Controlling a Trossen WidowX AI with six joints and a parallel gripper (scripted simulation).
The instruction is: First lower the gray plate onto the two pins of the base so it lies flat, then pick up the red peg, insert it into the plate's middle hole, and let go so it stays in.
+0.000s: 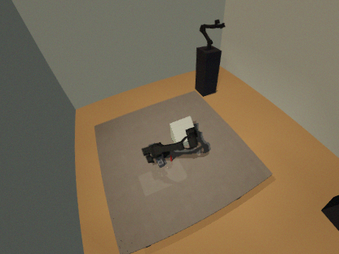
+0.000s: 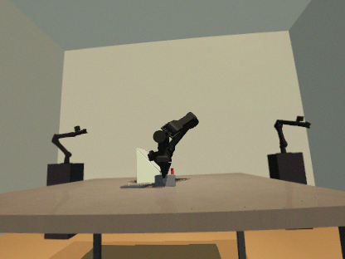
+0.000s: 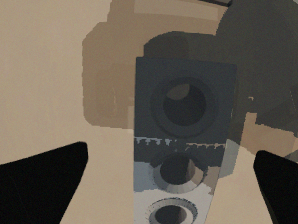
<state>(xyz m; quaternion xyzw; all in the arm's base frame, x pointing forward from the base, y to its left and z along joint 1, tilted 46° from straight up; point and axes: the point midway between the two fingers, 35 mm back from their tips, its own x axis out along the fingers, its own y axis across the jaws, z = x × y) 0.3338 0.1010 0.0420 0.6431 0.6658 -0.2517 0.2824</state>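
Now: the gray plate right at my gripper tip. Also, from my gripper tip: red peg: 100 mm behind, 30 mm to the left.
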